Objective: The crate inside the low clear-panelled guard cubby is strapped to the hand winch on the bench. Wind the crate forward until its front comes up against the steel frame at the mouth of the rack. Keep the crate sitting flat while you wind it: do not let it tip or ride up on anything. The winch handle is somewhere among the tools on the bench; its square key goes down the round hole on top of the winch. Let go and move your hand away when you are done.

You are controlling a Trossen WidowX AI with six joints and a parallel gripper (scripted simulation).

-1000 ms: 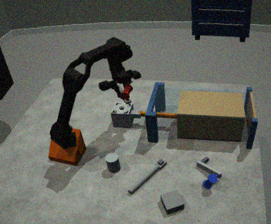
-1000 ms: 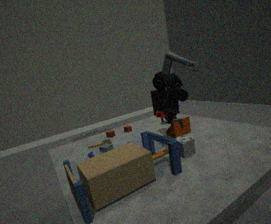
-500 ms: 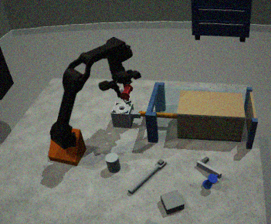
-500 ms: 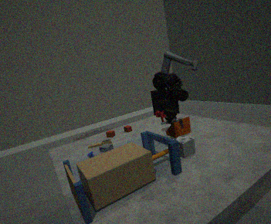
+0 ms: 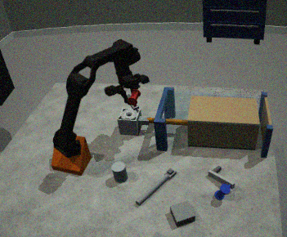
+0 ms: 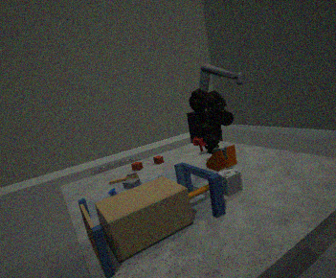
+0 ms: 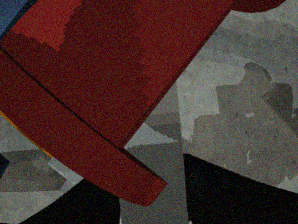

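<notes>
Now: gripper tip 2 cm below the winch handle with red knob. Round my gripper tip: red handle (2 cm ahead, 3 cm to the right, 4 cm above); grey block (21 cm ahead, 44 cm to the right, 17 cm below); grey winch (5 cm behind, 5 cm to the left, 16 cm below).
</notes>
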